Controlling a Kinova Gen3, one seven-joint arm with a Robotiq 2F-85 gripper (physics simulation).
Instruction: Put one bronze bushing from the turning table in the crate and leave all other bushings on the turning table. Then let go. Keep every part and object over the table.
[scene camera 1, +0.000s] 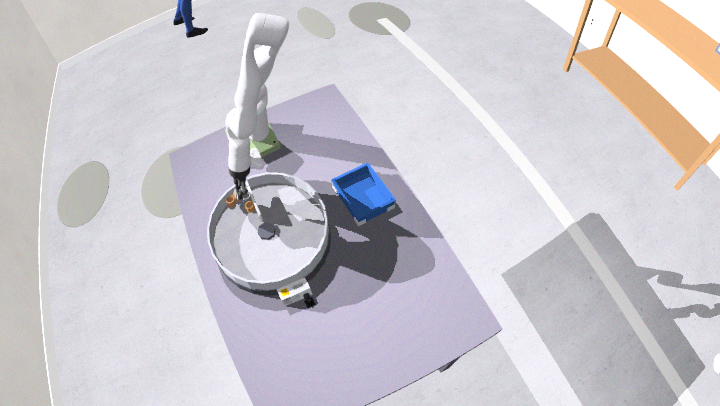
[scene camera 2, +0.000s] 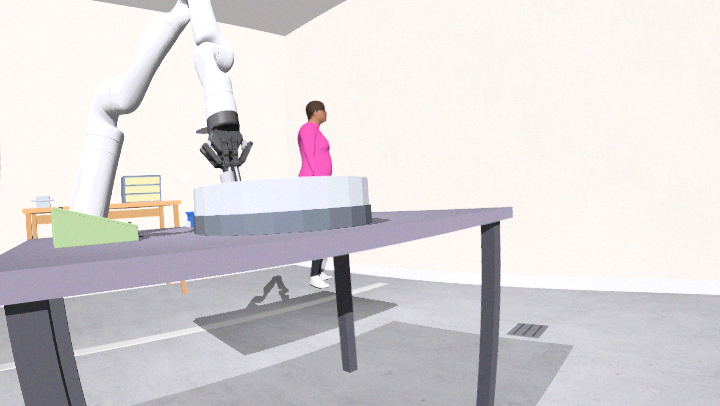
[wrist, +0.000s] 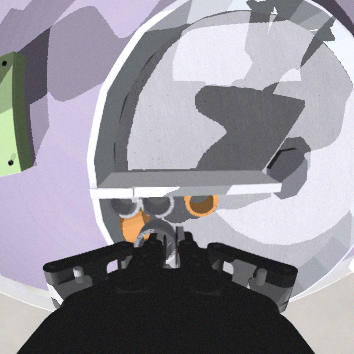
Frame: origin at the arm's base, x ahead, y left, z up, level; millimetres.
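Where they show: gripper, between the fingertips: (scene camera 1: 239, 197) (wrist: 170, 235); arm's base, origin of its link: (scene camera 1: 258, 131) (scene camera 2: 88, 216).
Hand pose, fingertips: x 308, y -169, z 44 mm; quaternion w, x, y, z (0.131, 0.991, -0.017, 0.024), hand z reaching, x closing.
Observation:
Each offset is from my fingertips to the centre of the thing. "spot": to the spot under its first point.
My gripper (scene camera 1: 241, 195) (scene camera 2: 231, 174) (wrist: 170, 235) is shut on the wall of a grey bushing {12 mm back, 4 mm left, 13 mm up} (scene camera 2: 227, 176) (wrist: 145, 231), at the rim of the turning table (scene camera 1: 252, 282) (scene camera 2: 282, 194) (wrist: 102, 135). One bronze bushing (scene camera 1: 230, 201) (wrist: 134, 228) lies on its side at the turning table's edge, beside the held grey one in the wrist view. Another bronze bushing {31 mm ahead, 23 mm left, 33 mm down} (scene camera 1: 250, 208) (wrist: 201, 214) stands upright by the divider. Two grey bushings, one {44 mm back, 25 mm left, 33 mm down} (wrist: 125, 215) and another {12 mm back, 24 mm left, 33 mm down} (wrist: 159, 215), stand along the divider. The blue crate {147 mm ahead, 406 mm left, 74 mm down} (scene camera 1: 350, 204) (scene camera 2: 190, 219) looks empty. The fingers hide part of the held bushing.
A thin upright divider {spot: 11 mm ahead, 49 mm left, 45 mm down} (scene camera 1: 255, 201) (wrist: 200, 178) runs from the turning table's wall to its dark hub {144 mm ahead, 42 mm left, 42 mm down} (scene camera 1: 266, 230) (wrist: 294, 172). A white control box {378 mm ahead, 40 mm left, 70 mm down} (scene camera 1: 297, 293) is at the outer side. The green arm base (scene camera 1: 269, 146) (scene camera 2: 90, 232) (wrist: 10, 115) stands behind.

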